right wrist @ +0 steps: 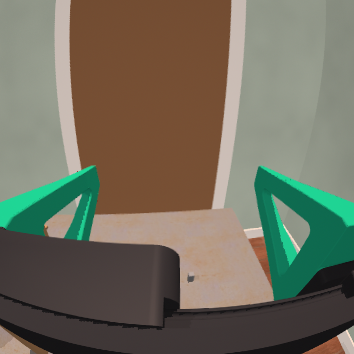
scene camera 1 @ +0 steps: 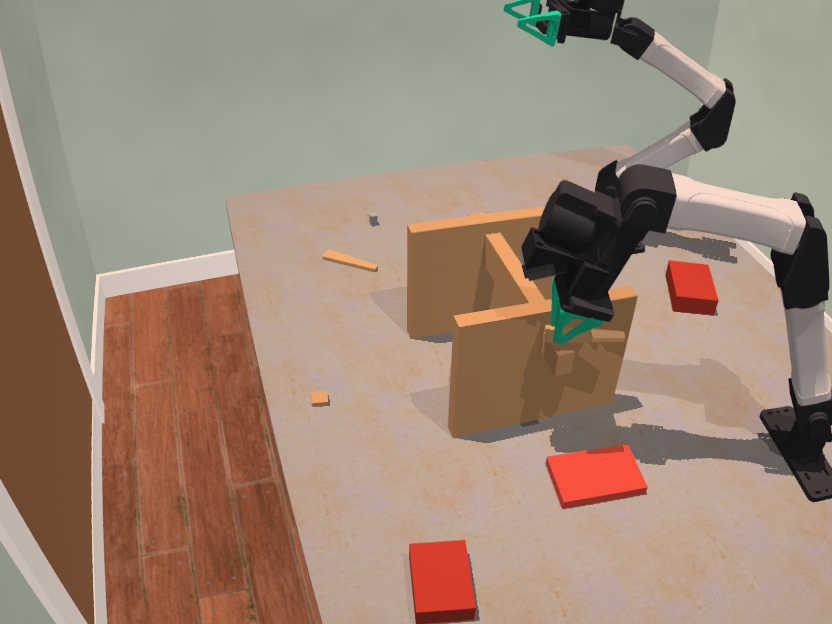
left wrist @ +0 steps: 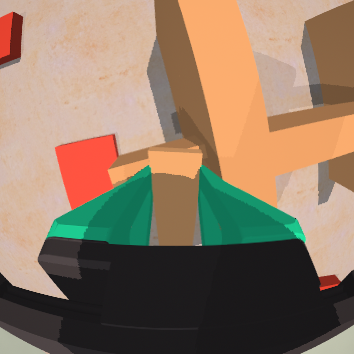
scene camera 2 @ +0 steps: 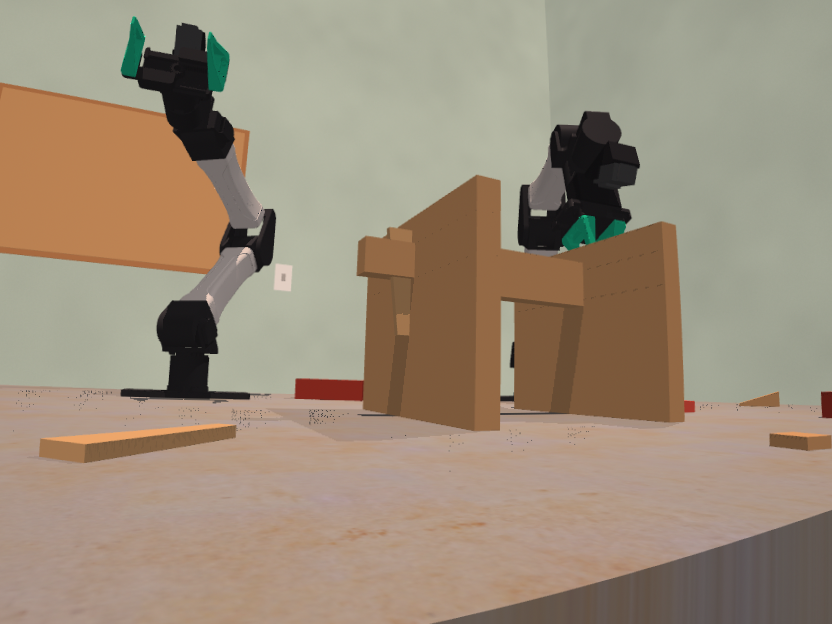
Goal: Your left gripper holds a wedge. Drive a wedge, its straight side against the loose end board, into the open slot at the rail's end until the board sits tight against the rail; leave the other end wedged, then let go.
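Seen in the pictures: left gripper, between the fingertips: (scene camera 1: 555,336) (left wrist: 174,174); right gripper, between the fingertips: (right wrist: 176,174) (scene camera 1: 510,15) (scene camera 2: 171,27); left arm's base, origin of its link: (scene camera 1: 799,453); right arm's base, origin of its link: (scene camera 2: 187,397).
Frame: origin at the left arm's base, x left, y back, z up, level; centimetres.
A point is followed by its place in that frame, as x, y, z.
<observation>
My left gripper (scene camera 1: 560,327) @(-13.6, -42.7, 19.4) (scene camera 2: 594,235) (left wrist: 174,174) @(-13.6, -42.7, 19.4) is shut on a wooden wedge (scene camera 1: 608,335) @(-12.4, -35.0, 19.6) (left wrist: 175,160) @(-13.7, -43.7, 20.3). The wedge lies roughly level in scene camera 1, beside the loose end board (scene camera 1: 497,376) @(-14.6, -50.5, 11.6) (scene camera 2: 604,349) @(-17.6, -48.0, 8.4) (left wrist: 215,75) @(-15.7, -47.7, 22.5). The rail (scene camera 1: 514,268) @(-29.7, -45.0, 20.2) (scene camera 2: 541,278) @(-25.1, -45.5, 17.2) (left wrist: 315,145) @(-22.5, -43.7, 20.2) passes through this board; its protruding end (scene camera 1: 562,362) @(-9.9, -42.6, 17.7) (left wrist: 127,165) @(-11.0, -43.6, 19.2) lies below the wedge. Fingers and wedge hide the open slot. A wedge (scene camera 2: 401,295) @(-43.8, -47.0, 13.3) stands upright through the rail's other end, outside the other end board (scene camera 1: 440,282) @(-39.2, -54.9, 11.5) (scene camera 2: 450,302) @(-41.6, -56.0, 11.4). My right gripper (scene camera 1: 534,18) (scene camera 2: 173,32) @(-73.4, -36.4, 48.6) (right wrist: 176,174) @(-73.4, -36.4, 48.6) is open, high up.
A flat red block (scene camera 1: 594,473) @(-1.8, -37.4, 1.7) (left wrist: 90,170) @(-2.3, -39.3, 1.7) lies near the loose board. Other red blocks (scene camera 1: 442,577) @(13.4, -63.2, 3.2) (scene camera 1: 692,285) @(-42.7, -2.9, 3.7) stand farther off. A wooden strip (scene camera 1: 349,260) @(-63.5, -69.3, 0.8) (scene camera 2: 137,441) @(-64.3, -72.0, 0.6), a small wooden block (scene camera 1: 319,398) @(-24.4, -77.2, 0.9) (scene camera 2: 799,440) @(-26.0, -77.9, 0.6) and a grey cube (scene camera 1: 373,219) @(-77.7, -63.0, 1.6) (right wrist: 190,276) @(-78.3, -62.2, 1.9) lie on the table.
</observation>
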